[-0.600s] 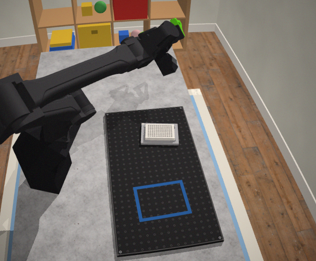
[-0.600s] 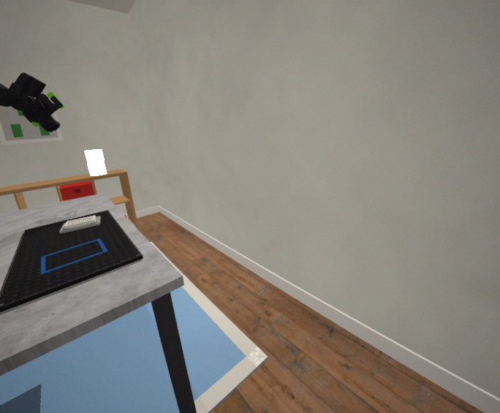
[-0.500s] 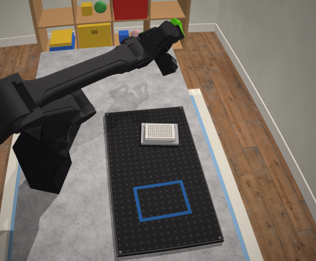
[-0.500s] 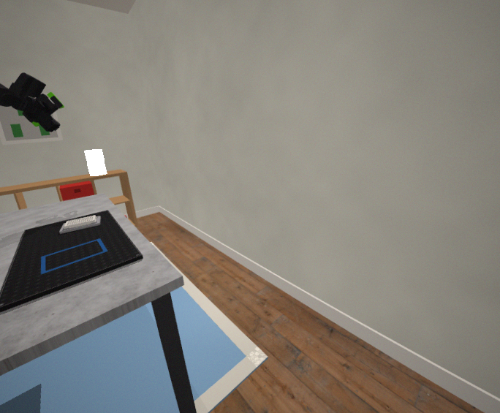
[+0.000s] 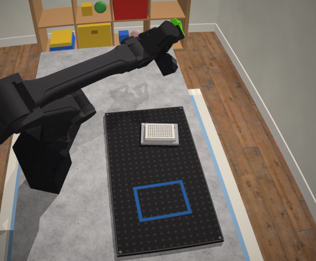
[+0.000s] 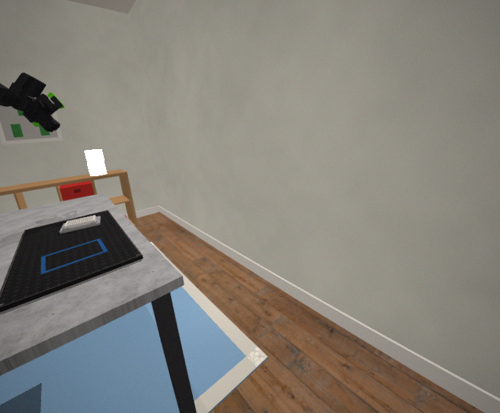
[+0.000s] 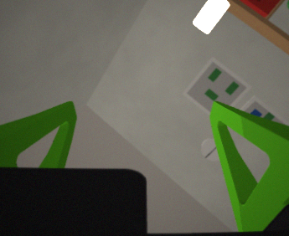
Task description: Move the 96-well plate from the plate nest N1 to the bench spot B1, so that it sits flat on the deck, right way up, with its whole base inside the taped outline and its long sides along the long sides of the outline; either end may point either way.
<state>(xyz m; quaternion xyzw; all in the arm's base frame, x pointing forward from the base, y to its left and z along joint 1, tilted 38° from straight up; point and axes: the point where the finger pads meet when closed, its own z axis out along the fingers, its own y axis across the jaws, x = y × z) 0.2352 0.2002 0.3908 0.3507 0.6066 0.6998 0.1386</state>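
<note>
Now: hand 51 cm above the white 96-well plate and 1 cm to the right of it. From my hand the other things lie so: grey plate nest: 52 cm below, 1 cm to the left.
</note>
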